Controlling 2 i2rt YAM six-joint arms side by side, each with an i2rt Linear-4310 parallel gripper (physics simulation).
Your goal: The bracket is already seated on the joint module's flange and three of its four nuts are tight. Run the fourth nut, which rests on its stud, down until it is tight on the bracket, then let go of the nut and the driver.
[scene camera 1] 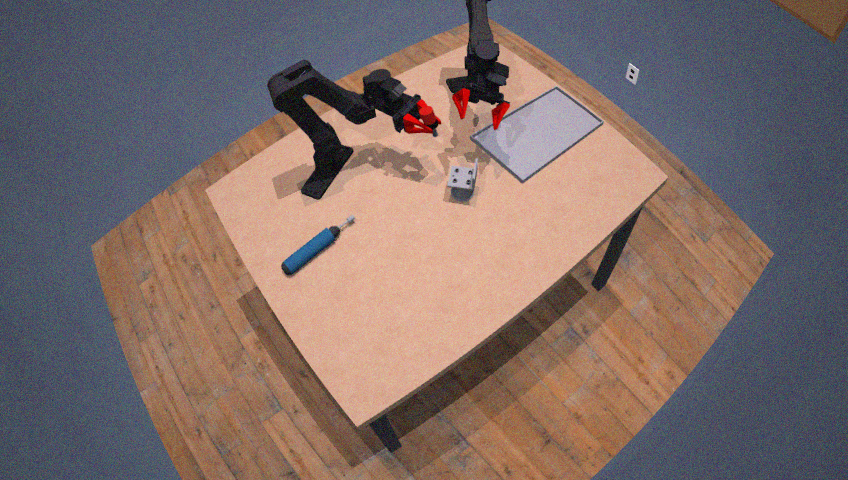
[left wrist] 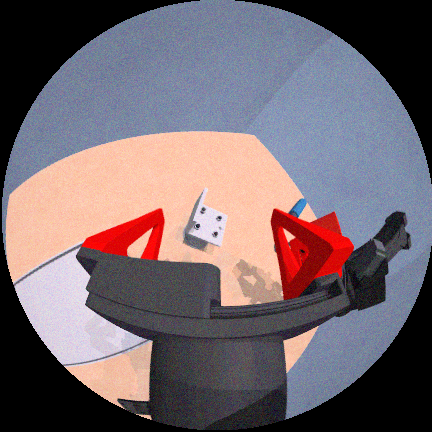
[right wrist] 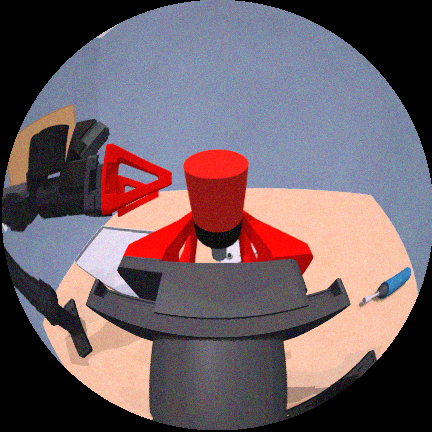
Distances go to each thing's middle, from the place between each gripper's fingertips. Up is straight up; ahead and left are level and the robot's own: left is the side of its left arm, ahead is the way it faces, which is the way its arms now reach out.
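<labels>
Counted from my left hand, the blue-handled tool [scene camera 1: 318, 243] is 9 cm behind, 47 cm to the right and 18 cm below. The grey bracket [left wrist: 207, 219] is 2 cm ahead of my left hand, 8 cm to the right of it and 12 cm below it, while the flat pale tray [scene camera 1: 525, 140] is 28 cm to the left of that hand and 20 cm below it. As for the red-handled driver [right wrist: 215, 179], my left hand is 8 cm past it, 10 cm to the left of it and 1 cm below it.
The blue-handled tool is 2 cm behind my right hand, 38 cm to the right of it and 18 cm below it. The red-handled driver is 2 cm behind my right hand, 1 cm to the right of it and 1 cm above it. The flat pale tray is 7 cm ahead of my right hand, 37 cm to the left of it and 20 cm below it, and with the grey bracket it is my right hand that is 9 cm short of the bracket, 1 cm to the right of it and 12 cm above it.
</labels>
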